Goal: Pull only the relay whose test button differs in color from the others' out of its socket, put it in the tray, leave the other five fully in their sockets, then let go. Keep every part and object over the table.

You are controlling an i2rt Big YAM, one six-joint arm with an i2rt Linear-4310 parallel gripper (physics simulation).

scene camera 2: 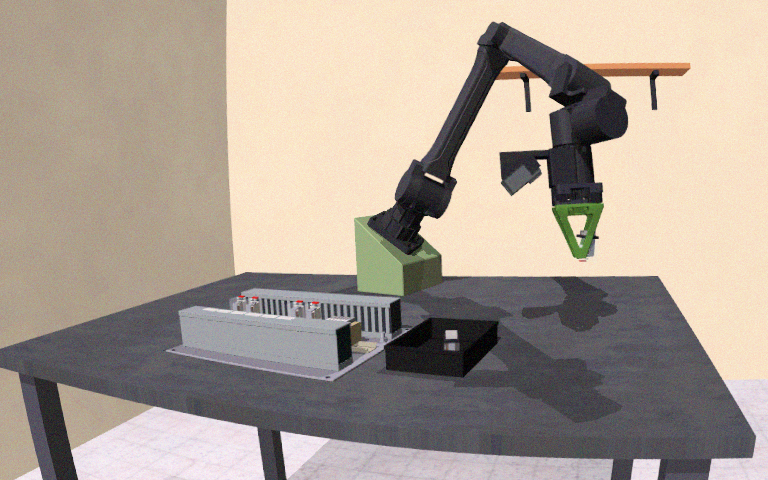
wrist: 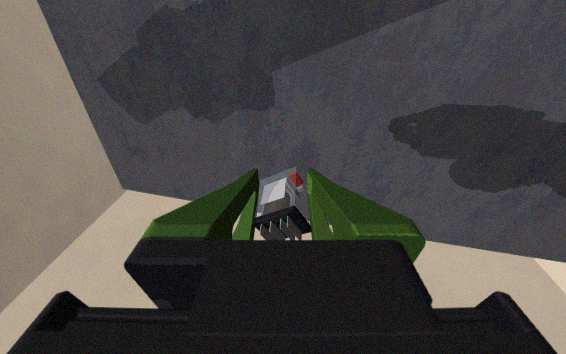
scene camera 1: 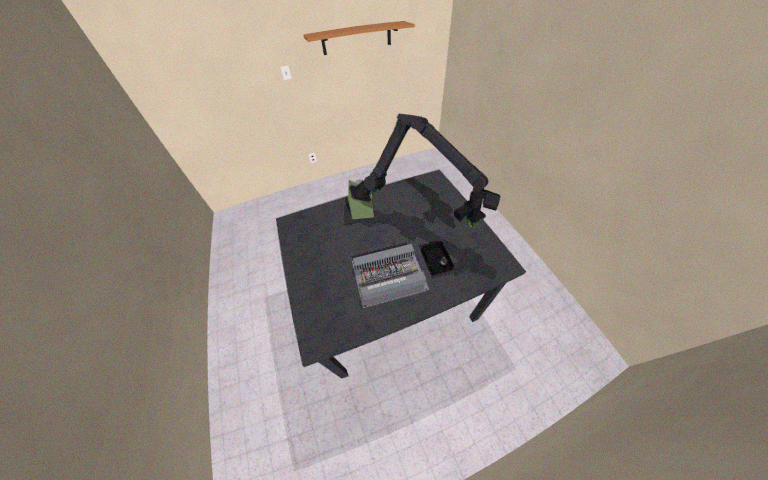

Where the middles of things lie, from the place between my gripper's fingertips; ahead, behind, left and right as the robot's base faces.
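Scene:
I notice that my gripper is 140 mm above the grey metal plate [scene camera 2: 359, 358], and that my gripper is also 60 mm short of the plate and 440 mm to the left of the plate.

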